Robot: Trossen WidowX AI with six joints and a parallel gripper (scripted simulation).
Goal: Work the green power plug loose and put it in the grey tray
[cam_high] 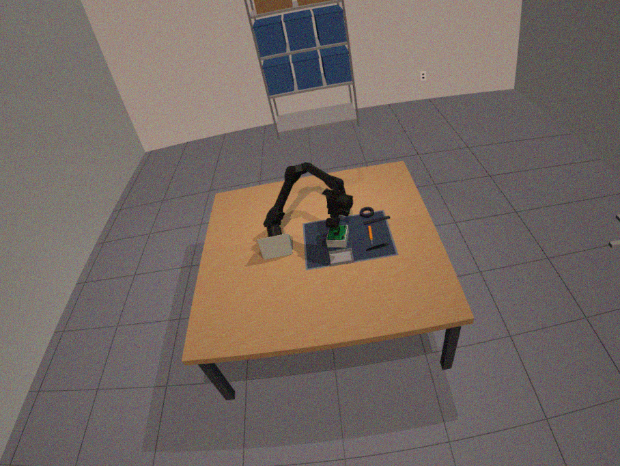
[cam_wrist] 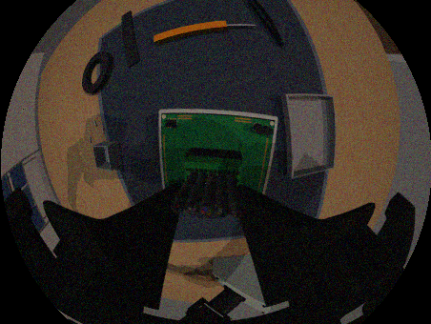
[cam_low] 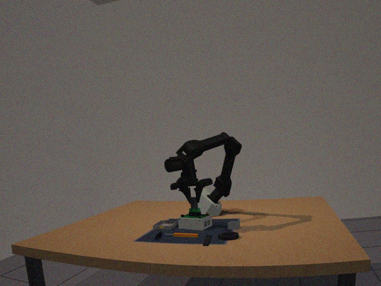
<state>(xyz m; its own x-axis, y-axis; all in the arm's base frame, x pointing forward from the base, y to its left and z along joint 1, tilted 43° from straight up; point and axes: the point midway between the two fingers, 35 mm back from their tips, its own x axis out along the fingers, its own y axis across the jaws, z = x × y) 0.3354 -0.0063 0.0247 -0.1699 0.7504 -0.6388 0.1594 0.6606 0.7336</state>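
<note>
Now: the green power plug 3 cm below my gripper tip. Round my gripper tip: dark blue mat: 5 cm ahead, 11 cm below; then grey tray: 1 cm ahead, 14 cm to the right, 11 cm below; then orange screwdriver: 17 cm ahead, 2 cm to the left, 11 cm below.
</note>
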